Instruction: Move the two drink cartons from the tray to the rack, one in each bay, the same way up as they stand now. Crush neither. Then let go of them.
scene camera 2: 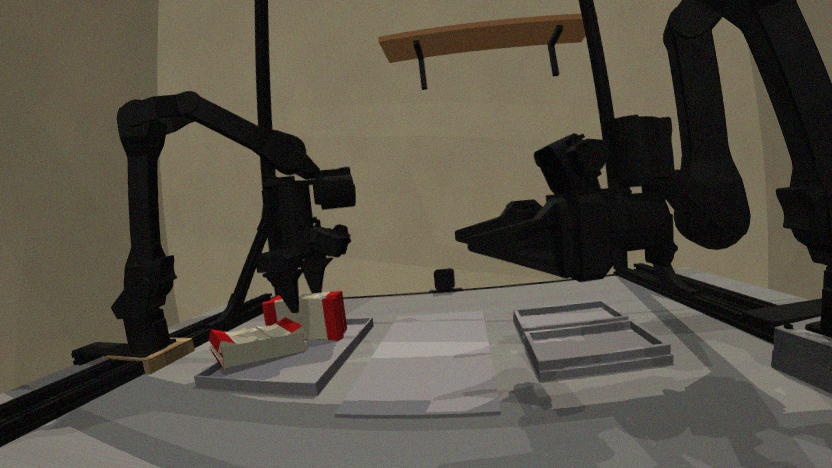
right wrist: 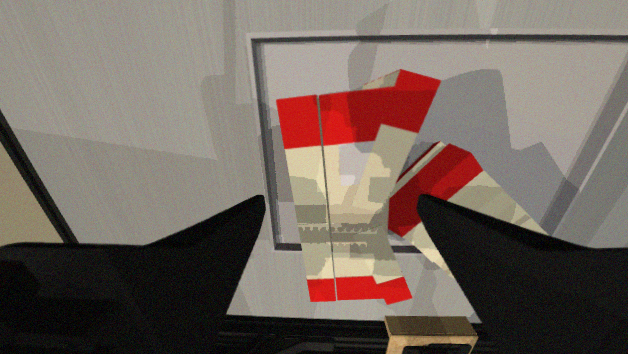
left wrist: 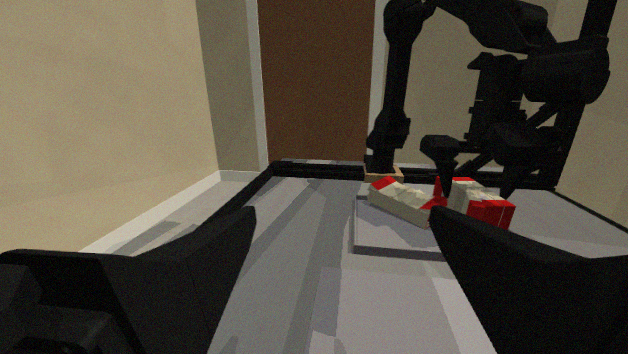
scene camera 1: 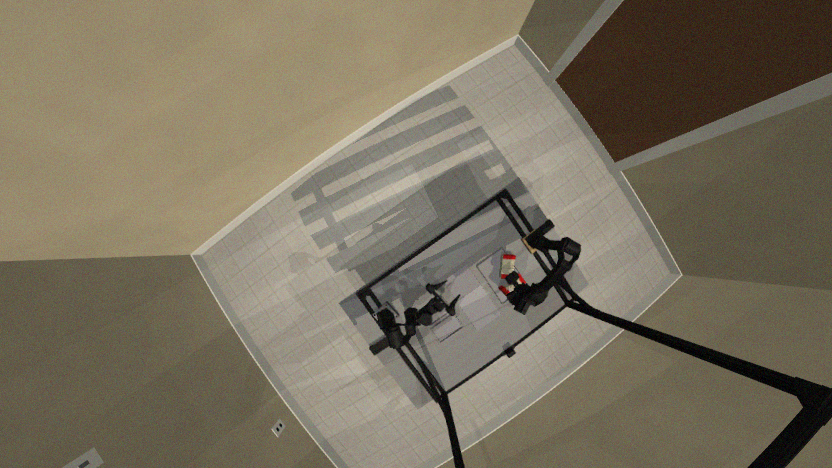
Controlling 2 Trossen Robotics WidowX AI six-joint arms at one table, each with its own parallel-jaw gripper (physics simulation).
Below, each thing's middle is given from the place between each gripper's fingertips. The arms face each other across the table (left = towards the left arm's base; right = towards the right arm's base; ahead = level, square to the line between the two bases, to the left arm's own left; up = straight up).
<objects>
Right now my right hand is 70 mm short of the grey tray (scene camera 2: 307, 373), 50 mm above it and 20 mm to the right of it. Round my right hand: pale mat (scene camera 2: 435, 365): 220 mm to the left, 60 mm below, 30 mm ahead.
Now: left hand 160 mm above the pale mat, 130 mm past it and 80 mm to the left of it. Also, from my left hand: grey tray 280 mm to the right, 150 mm below, 100 mm behind.
</objects>
